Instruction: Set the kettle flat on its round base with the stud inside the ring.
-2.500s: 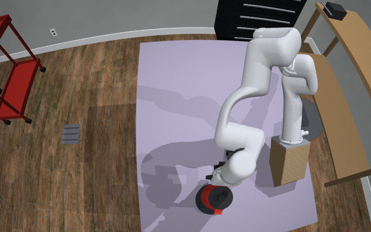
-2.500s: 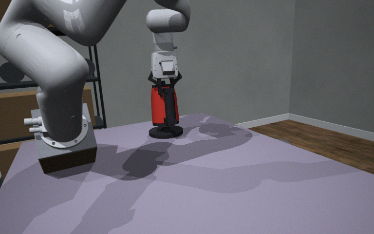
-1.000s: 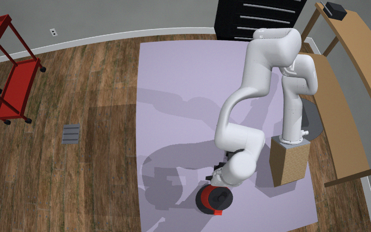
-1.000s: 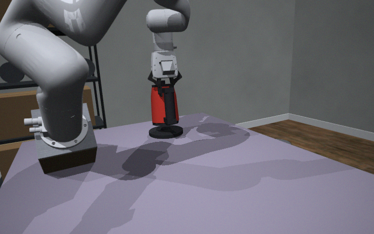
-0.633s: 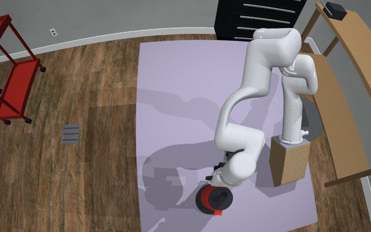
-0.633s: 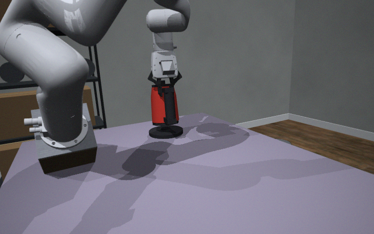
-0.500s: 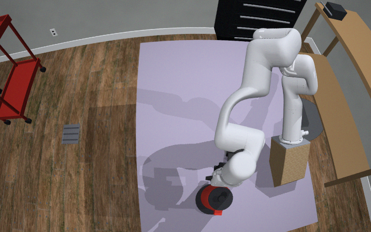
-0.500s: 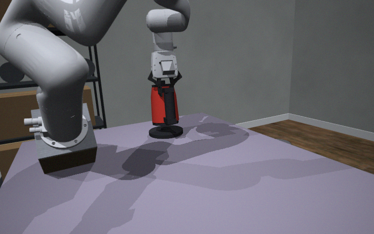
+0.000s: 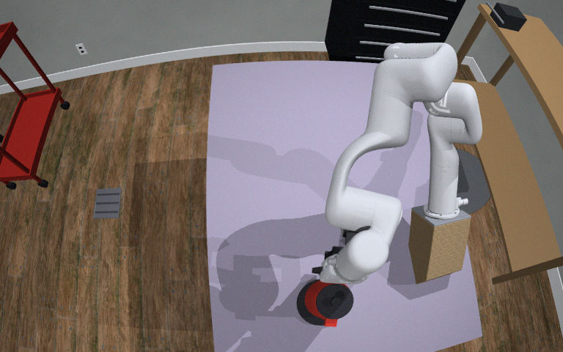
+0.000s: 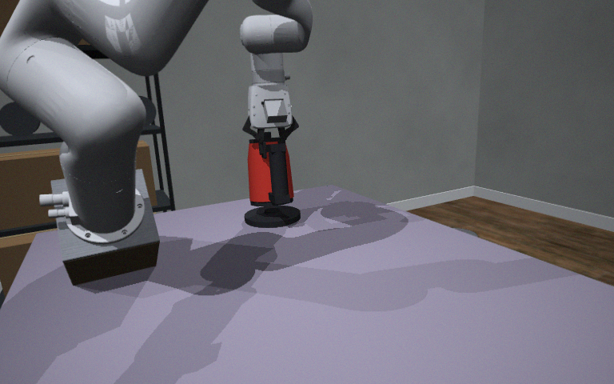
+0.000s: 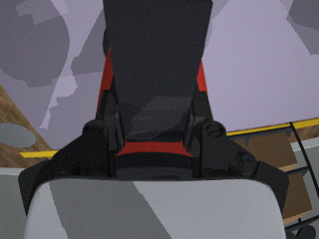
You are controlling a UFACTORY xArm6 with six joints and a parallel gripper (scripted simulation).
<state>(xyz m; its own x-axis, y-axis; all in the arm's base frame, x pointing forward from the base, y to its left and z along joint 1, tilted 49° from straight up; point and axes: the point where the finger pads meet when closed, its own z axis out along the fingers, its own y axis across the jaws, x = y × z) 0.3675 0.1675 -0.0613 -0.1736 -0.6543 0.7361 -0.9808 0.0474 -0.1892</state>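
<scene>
The red kettle is 5 cm below my hand and 2 cm to the left of it. From my hand the other things lie so: round dark base 18 cm below, 6 cm to the left, 1 cm ahead.
</scene>
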